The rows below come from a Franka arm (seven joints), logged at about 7 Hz.
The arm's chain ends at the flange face. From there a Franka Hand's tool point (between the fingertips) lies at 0.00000 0.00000 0.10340 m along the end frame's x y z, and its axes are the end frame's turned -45 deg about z.
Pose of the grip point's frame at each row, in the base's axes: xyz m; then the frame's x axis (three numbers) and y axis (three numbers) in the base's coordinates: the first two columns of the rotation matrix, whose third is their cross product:
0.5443, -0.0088, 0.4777, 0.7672, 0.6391, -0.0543, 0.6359, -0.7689, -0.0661
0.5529, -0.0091, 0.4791, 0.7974, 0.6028, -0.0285, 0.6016, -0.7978, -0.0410
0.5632, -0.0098, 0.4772, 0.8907, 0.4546, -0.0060, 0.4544, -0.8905, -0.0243
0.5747, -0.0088, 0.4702, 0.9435, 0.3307, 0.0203, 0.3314, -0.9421, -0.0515
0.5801, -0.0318, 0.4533, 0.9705, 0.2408, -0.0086, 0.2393, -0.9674, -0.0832
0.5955, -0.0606, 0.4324, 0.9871, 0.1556, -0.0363, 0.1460, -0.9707, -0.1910
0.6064, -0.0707, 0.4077, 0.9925, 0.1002, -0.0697, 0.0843, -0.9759, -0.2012
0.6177, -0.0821, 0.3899, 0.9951, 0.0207, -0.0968, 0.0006, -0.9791, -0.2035
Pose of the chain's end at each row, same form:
0.5530, -0.0105, 0.5807, 0.9921, -0.0918, -0.0851, -0.0928, -0.9956, -0.0083
0.5578, -0.0107, 0.5824, 0.9892, -0.1379, -0.0491, -0.1385, -0.9904, -0.0088
0.5649, -0.0118, 0.5806, 0.9511, -0.3082, -0.0214, -0.3085, -0.9511, -0.0129
0.5745, -0.0145, 0.5734, 0.9015, -0.4323, -0.0221, -0.4328, -0.9000, -0.0508
0.5830, -0.0399, 0.5563, 0.8555, -0.5138, -0.0649, -0.5170, -0.8543, -0.0528
0.6022, -0.0795, 0.5338, 0.8012, -0.5764, -0.1607, -0.5947, -0.7964, -0.1094
0.6155, -0.0907, 0.5087, 0.7614, -0.6192, -0.1916, -0.6422, -0.7609, -0.0930
0.6279, -0.1030, 0.4906, 0.7041, -0.6777, -0.2123, -0.7032, -0.7070, -0.0754

